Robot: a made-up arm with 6 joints.
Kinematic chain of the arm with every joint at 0, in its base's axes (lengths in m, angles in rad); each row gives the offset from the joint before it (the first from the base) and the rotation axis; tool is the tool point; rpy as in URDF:
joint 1: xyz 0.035 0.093 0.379 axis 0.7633 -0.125 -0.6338
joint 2: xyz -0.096 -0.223 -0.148 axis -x
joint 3: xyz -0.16 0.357 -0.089 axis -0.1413 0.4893 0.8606
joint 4: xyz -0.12 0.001 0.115 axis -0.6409 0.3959 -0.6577
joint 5: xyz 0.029 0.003 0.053 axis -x
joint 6: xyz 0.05 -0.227 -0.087 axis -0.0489 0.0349 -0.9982
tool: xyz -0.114 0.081 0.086 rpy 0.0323 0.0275 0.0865
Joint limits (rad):
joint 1: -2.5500..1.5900
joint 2: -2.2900..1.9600
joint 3: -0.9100..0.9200
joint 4: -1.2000..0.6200
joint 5: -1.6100..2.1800
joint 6: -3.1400..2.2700
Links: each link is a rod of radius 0.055 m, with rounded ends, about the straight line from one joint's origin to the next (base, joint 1, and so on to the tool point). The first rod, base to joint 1, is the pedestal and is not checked.
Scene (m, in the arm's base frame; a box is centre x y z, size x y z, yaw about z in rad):
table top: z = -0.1
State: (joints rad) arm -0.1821 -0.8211 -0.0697 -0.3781 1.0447 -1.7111
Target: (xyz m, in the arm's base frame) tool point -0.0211 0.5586 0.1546
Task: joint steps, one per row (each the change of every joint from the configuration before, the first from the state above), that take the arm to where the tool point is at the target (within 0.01 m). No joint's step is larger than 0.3 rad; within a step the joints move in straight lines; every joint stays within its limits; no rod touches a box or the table.
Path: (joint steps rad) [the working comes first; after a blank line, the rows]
Joints at the target: 0.6426 0.0501 0.6642 -1.2000 -0.8223 -2.0322
Straight joint move there: clear.

1: 0.1178 0.1245 0.1048 -0.1174 -0.2667 -0.0459
2: 0.1178 0.1244 0.1049 -0.1174 -0.2667 -0.0458
3: 0.1178 0.1245 0.1048 -0.1174 -0.2668 -0.0459
4: 0.1179 0.1244 0.1049 -0.1175 -0.2667 -0.0459
5: 0.1178 0.1245 0.1048 -0.1174 -0.2667 -0.0458
6: 0.1178 0.1244 0.1049 -0.1174 -0.2667 -0.0459
7: 0.1178 0.1245 0.1048 -0.1174 -0.2667 -0.0459

